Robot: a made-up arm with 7 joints. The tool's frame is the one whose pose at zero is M.
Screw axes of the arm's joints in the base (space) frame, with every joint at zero. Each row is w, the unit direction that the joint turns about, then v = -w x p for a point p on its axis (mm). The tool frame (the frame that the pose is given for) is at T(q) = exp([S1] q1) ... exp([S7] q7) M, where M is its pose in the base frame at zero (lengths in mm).
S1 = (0, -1, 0, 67, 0, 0)
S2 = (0, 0, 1, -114, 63, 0)
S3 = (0, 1, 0, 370, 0, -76)
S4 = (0, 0, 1, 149, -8, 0)
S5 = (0, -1, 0, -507, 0, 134)
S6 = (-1, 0, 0, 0, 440, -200)
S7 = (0, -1, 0, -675, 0, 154)
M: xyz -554 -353 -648 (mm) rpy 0 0 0 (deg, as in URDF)
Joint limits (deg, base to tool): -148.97..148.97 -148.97..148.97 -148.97..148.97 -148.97..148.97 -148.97..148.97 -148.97..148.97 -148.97..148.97
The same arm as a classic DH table. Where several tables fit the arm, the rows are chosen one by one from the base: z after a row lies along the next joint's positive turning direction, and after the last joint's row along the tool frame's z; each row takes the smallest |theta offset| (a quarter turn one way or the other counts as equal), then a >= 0, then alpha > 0; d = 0 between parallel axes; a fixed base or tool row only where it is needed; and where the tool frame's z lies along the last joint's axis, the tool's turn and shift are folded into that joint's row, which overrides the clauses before.
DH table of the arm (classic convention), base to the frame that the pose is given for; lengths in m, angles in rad. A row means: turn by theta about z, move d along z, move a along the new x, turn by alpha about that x. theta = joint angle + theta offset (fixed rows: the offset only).
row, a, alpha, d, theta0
base (fixed), 0, 1.5708, 0.067, 0
joint 1, -0.063, -1.5708, 0.114, 0
joint 2, -0.013, -1.5708, -0.437, 0
joint 3, 0.084, 1.5708, 0.263, 0
joint 4, -0.142, 1.5708, -0.137, 0
joint 5, 0.067, -1.5708, 0.349, 1.5708
joint 6, -0.235, 1.5708, 0.02, 0
joint 7, 0.4, 1.5708, 0.153, 1.5708
tool (fixed), 0, 0, 0.027, 3.1416
Joint limits (rad, base to tool): -2.6..2.6 -2.6..2.6 -2.6..2.6 -2.6..2.6 -2.6..2.6 -2.6..2.6 -2.6..2.6

